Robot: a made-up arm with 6 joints.
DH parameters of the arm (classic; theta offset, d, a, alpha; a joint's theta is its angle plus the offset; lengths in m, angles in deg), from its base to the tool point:
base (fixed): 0 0.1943 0 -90
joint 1: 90 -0.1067 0.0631 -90
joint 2: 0 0.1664 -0.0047 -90
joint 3: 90 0.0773 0.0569 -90
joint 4: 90 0.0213 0.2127 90
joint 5: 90 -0.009 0.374 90
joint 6: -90 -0.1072 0.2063 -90
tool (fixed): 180 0.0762 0 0
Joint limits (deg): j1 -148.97..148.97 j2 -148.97..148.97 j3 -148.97..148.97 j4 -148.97..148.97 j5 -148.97..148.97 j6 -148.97..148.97
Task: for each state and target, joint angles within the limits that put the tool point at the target. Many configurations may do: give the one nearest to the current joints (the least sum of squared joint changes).
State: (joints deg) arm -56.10 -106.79 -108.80 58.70 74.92 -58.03
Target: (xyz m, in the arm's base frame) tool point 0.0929 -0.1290 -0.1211
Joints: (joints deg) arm -51.72 -97.45 -110.44 49.07 77.23 -69.69
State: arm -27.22 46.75 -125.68 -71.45 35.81 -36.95
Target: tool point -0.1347 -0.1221 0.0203
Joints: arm 1.43 52.64 -137.65 -87.00 47.20 -66.97
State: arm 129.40 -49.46 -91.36 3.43 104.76 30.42
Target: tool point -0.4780 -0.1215 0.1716
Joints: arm 98.93 -78.51 -102.86 13.41 53.32 39.45
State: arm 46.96 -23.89 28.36 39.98 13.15 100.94
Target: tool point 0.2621 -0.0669 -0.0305
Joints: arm 89.11 8.48 -25.06 48.59 21.98 120.61
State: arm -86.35 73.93 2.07 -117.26 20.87 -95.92
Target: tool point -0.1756 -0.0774 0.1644
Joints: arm -78.29 49.08 2.05 -124.52 7.81 -121.66
